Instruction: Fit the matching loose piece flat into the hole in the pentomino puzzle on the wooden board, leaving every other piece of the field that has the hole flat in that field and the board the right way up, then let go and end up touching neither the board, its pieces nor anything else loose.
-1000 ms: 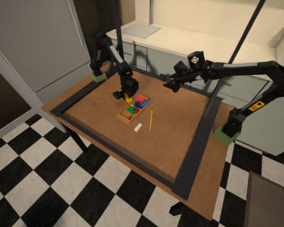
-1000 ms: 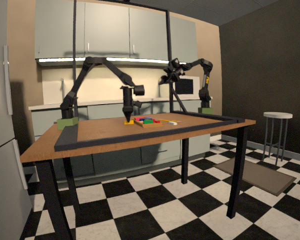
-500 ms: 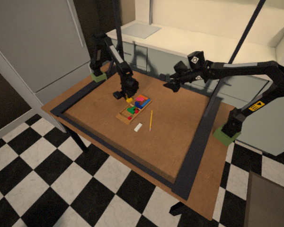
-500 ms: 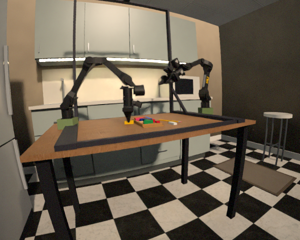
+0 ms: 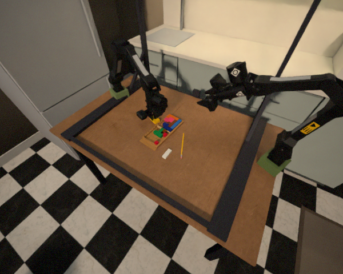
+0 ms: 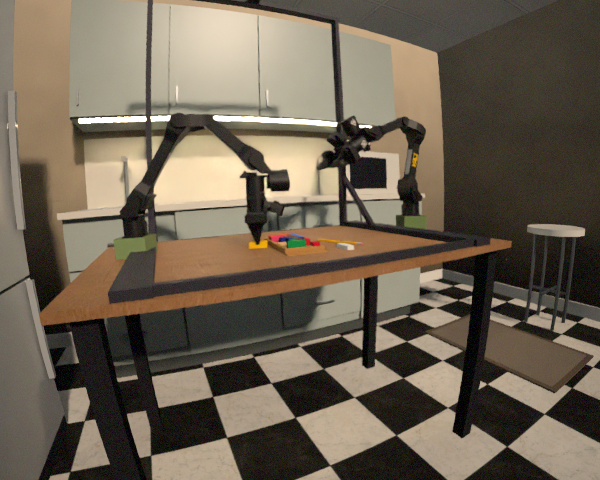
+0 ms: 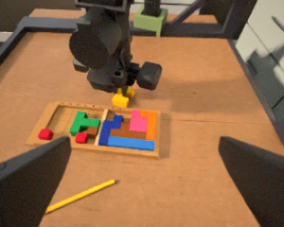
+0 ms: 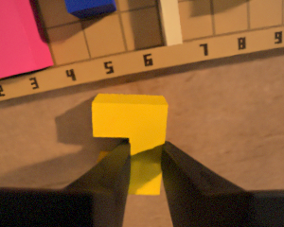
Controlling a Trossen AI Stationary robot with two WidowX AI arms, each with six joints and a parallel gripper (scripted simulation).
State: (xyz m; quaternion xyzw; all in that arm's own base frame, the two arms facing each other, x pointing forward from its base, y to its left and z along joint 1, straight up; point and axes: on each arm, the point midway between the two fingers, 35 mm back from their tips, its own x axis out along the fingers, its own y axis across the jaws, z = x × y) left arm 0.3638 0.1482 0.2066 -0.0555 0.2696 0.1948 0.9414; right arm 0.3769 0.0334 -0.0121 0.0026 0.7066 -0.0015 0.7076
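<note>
Right now my right hand is 100 mm to the right of the green piece, 60 mm short of it and 30 mm above it. Also, from my right hand: yellow pencil (250 mm to the left, 60 mm ahead, 40 mm below); then white eraser (210 mm to the left, 160 mm ahead, 40 mm below); then yellow piece (40 mm below, 10 mm behind).
</note>
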